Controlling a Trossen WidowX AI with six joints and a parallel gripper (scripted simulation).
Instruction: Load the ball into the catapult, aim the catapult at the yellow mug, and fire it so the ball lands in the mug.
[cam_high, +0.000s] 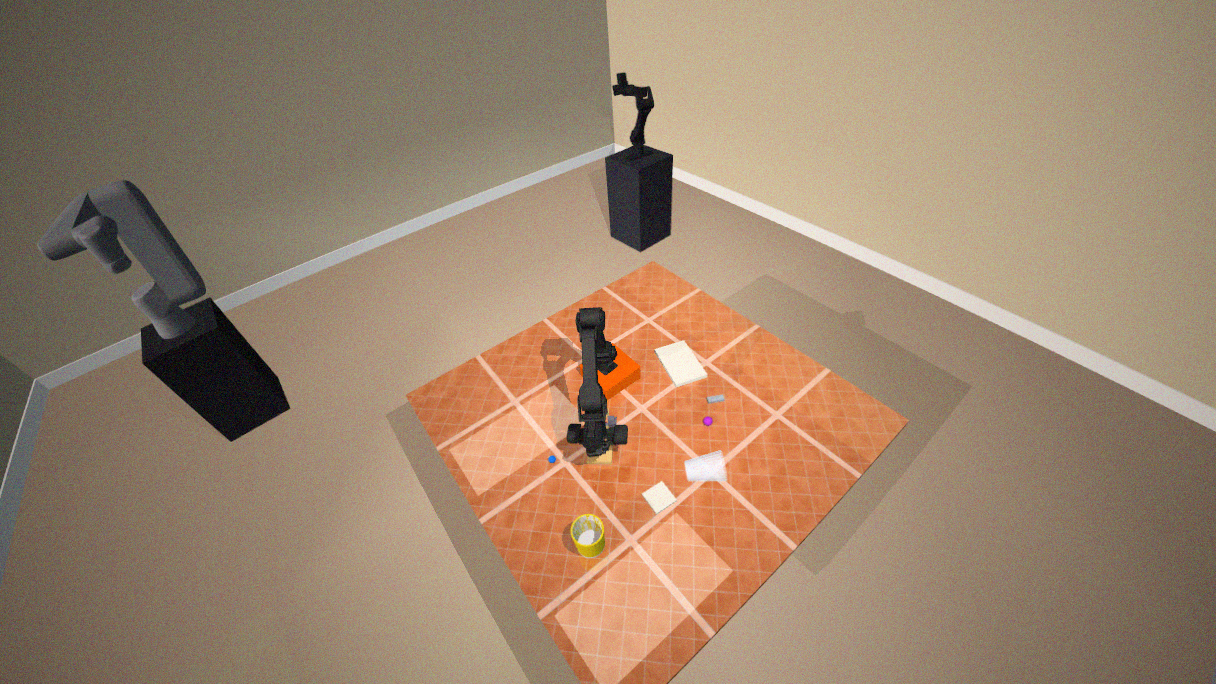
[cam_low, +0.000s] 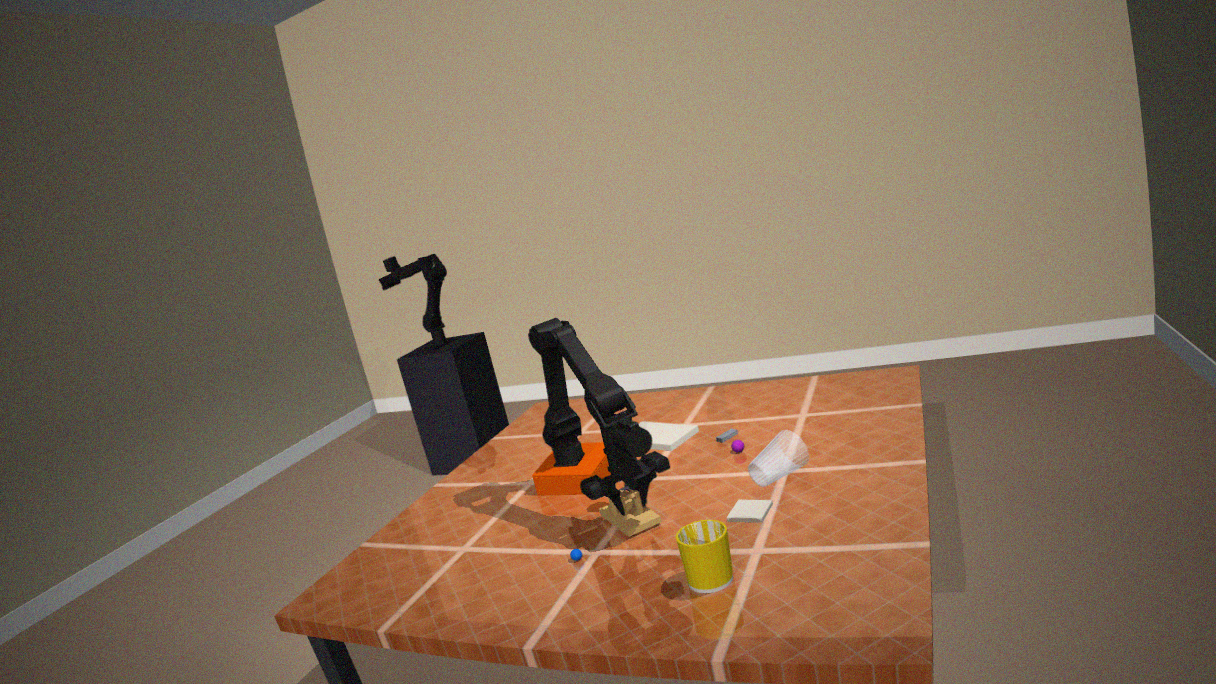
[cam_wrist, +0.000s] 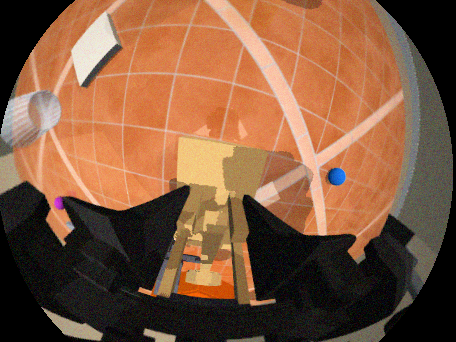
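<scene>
Now: gripper tip 170 mm short of the purple ball, 340 mm to the right of it and 20 mm above it. From my gripper tip the other things lie so: small white tile: 240 mm ahead, 30 mm to the left, 30 mm below; then blue ball: 90 mm behind, 130 mm to the right, 20 mm below; then catapult: 40 mm behind, 60 mm to the left, 20 mm above.
</scene>
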